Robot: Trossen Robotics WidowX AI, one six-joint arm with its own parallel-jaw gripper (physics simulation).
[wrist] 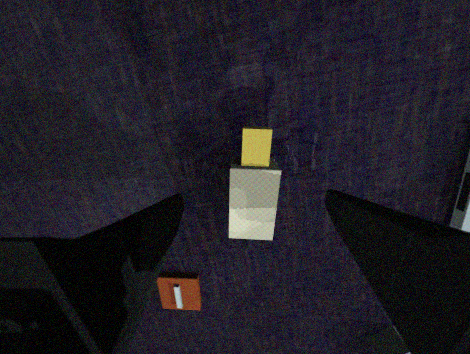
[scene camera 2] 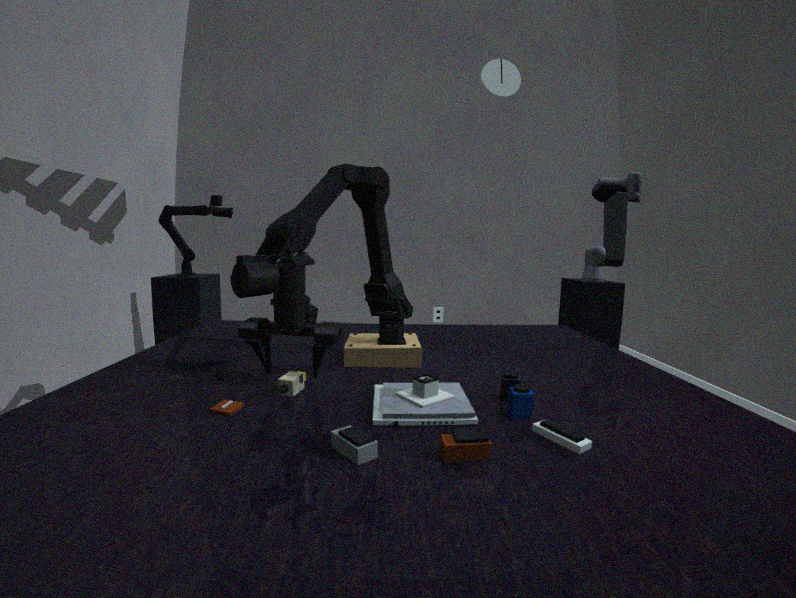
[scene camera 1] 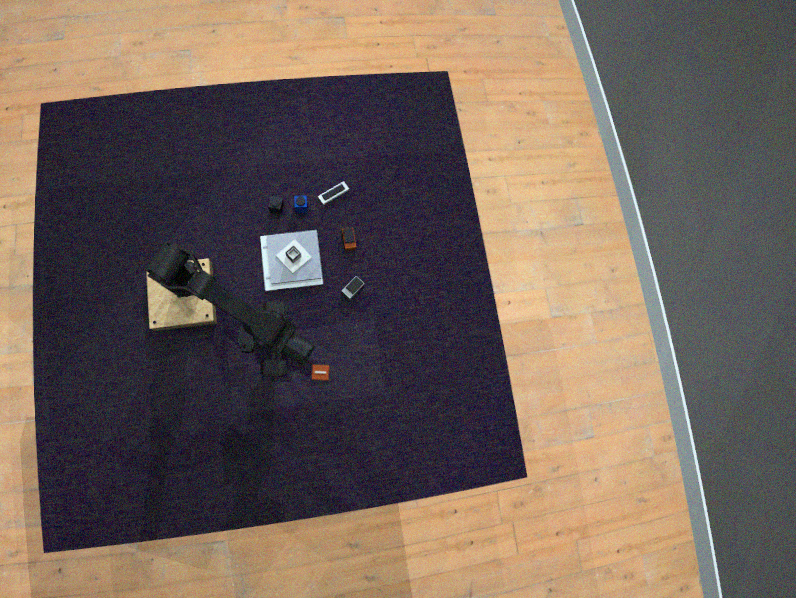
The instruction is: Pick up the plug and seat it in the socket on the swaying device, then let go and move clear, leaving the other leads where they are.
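The plug [scene camera 2: 291, 383] [wrist: 253, 204], a cream block with a yellow tip, lies on the dark mat. In the wrist view it shows between the two fingers, its yellow tip toward the top; in scene camera 1 the arm hides it. My gripper [scene camera 2: 290, 373] [wrist: 253, 198] is open, pointing down, with its fingertips a little above and around the plug, not touching it. The device [scene camera 1: 268, 280] [scene camera 2: 380, 411] is a flat grey and white platform to the right in scene camera 2. The small square socket [scene camera 1: 293, 253] [scene camera 2: 425, 386] stands on its white diamond plate.
An orange tile [scene camera 1: 320, 372] [scene camera 2: 227, 407] [wrist: 180, 294] lies near the plug. Around the device stand a grey block [scene camera 1: 352, 287] [scene camera 2: 354, 444], an orange block [scene camera 1: 348, 238] [scene camera 2: 465, 446], a white bar [scene camera 1: 333, 192] [scene camera 2: 561, 436], a blue block [scene camera 1: 300, 204] [scene camera 2: 521, 403] and a black block [scene camera 1: 275, 204] [scene camera 2: 509, 386].
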